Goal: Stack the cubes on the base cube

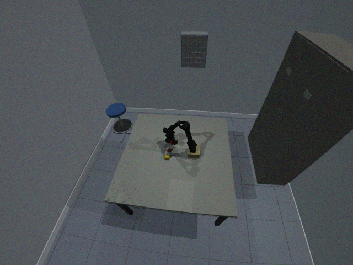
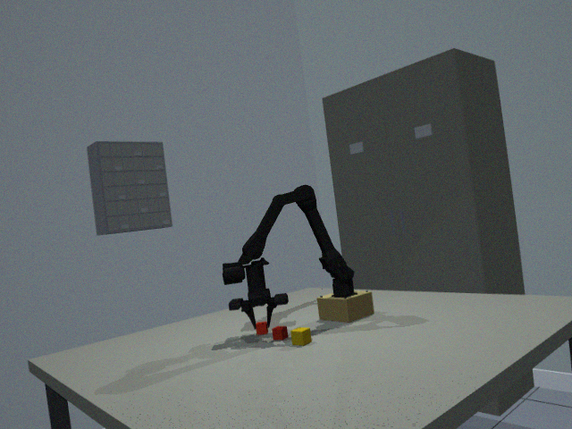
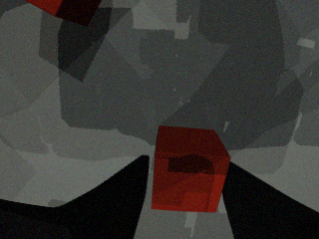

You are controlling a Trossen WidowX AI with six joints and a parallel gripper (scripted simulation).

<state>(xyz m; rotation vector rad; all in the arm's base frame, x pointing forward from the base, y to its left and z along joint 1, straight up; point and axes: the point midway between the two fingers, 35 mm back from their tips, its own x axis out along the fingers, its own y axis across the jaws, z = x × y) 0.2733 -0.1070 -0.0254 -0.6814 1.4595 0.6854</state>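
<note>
The yellow cube lies 220 mm to the left of my gripper tip and 10 mm ahead of it.
</note>
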